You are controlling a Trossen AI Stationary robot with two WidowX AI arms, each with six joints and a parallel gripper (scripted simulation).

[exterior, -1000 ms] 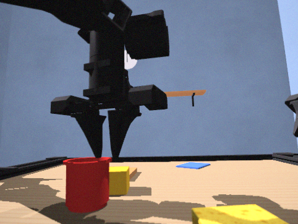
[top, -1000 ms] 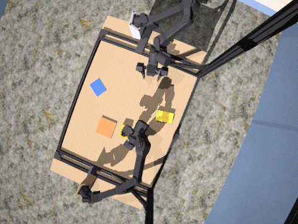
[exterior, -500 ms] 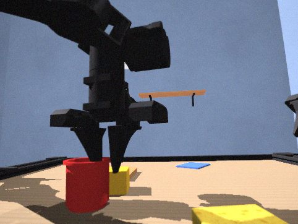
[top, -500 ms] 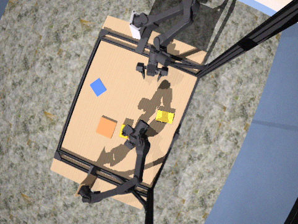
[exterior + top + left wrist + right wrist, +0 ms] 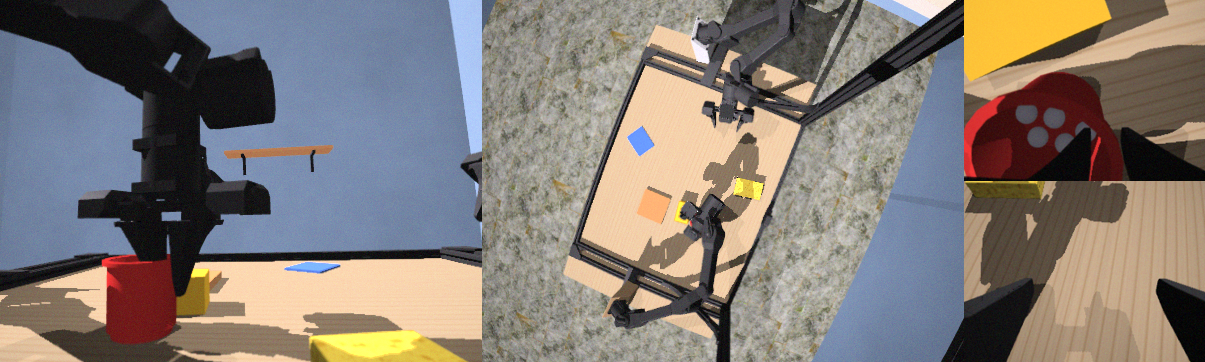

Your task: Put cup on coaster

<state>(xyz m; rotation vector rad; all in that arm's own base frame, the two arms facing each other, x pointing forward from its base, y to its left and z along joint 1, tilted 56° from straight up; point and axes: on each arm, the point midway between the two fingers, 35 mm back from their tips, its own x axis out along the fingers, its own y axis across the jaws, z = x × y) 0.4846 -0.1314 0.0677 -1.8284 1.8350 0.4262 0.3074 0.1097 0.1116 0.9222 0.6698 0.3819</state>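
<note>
The red cup lies 1 cm ahead of my left hand, 3 cm to the left of it and 4 cm below it. The rest, counted from my left hand: yellow block 9 cm ahead, 2 cm to the left, 5 cm below; orange square 22 cm ahead, 4 cm to the left, 6 cm below; thin blue square 36 cm ahead, 20 cm to the right, 7 cm below.
</note>
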